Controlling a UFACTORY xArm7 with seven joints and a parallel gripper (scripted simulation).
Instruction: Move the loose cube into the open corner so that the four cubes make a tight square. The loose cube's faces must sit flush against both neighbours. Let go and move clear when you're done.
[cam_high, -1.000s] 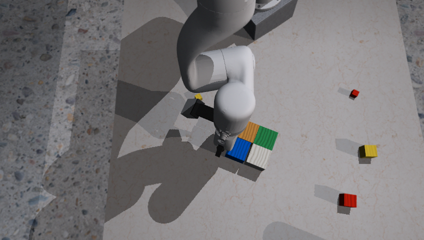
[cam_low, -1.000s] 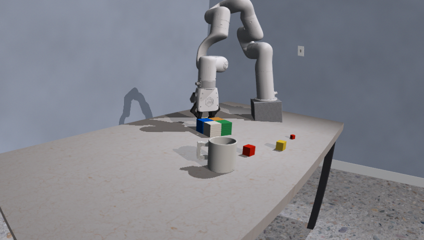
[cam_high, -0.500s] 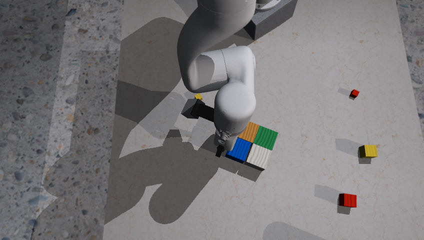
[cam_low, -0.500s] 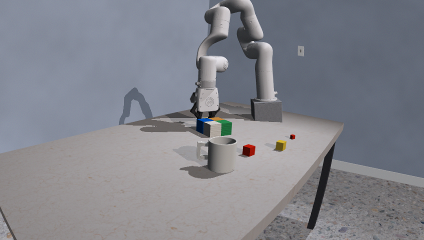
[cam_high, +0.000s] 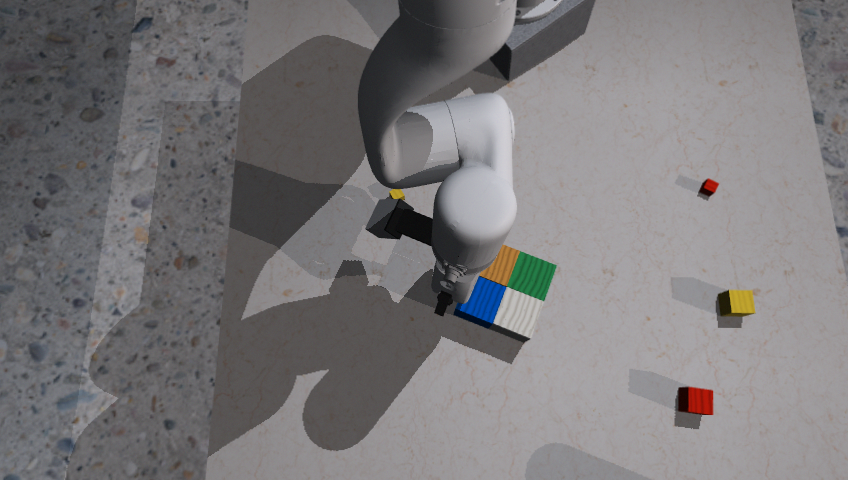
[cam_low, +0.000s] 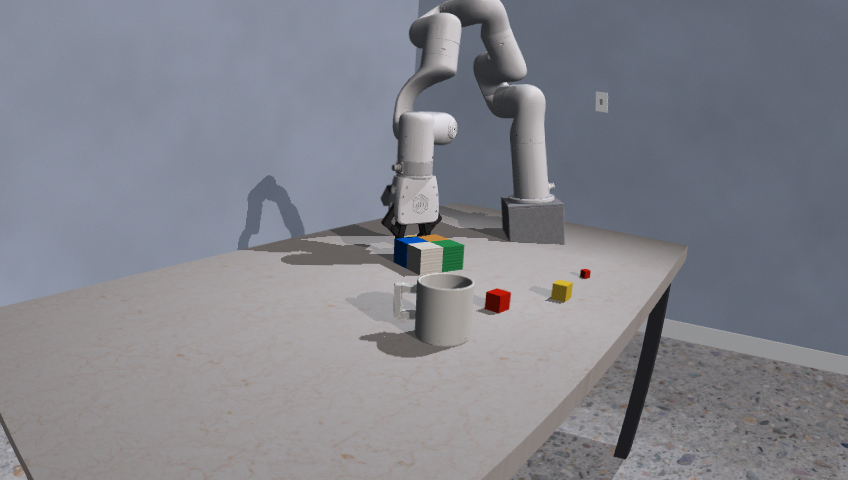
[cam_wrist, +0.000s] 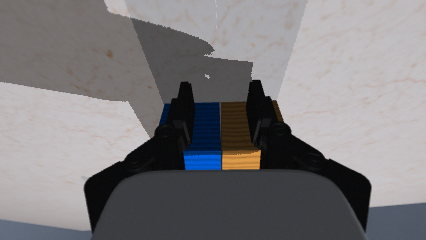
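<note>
My gripper is now 40 mm short of the white cube and 90 mm to the right of it. From my hand the other things lie so: small yellow cube (100 mm behind, 100 mm to the right, 20 mm below); red cube (110 mm ahead, 330 mm to the left, 10 mm below).
</note>
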